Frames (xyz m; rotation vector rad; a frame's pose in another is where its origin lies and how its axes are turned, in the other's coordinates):
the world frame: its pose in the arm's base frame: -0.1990 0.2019 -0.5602 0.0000 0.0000 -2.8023
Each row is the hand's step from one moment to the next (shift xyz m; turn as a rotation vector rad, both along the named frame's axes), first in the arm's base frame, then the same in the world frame.
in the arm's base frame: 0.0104 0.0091 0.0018 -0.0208 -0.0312 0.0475
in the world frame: -0.0128 -0.0051 0.0018 0.0300 0.0225 0.0475
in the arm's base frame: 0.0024 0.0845 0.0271 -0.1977 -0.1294 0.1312
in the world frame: -0.0304 -0.0789 0.0271 0.2295 0.0562 0.1312
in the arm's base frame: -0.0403 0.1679 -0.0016 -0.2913 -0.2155 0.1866
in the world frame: -0.0179 -0.1717 -0.0016 0.3464 0.1063 0.1866
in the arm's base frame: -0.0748 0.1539 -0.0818 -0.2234 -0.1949 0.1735
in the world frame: 0.0193 -0.1700 -0.0818 0.2755 0.1094 0.1735
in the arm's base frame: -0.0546 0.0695 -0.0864 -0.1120 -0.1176 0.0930
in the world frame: 0.0284 -0.0837 -0.0864 0.1448 0.0736 0.0930
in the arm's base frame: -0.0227 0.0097 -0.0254 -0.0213 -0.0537 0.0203
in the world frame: 0.0182 -0.0167 -0.0254 0.0380 0.0435 0.0203
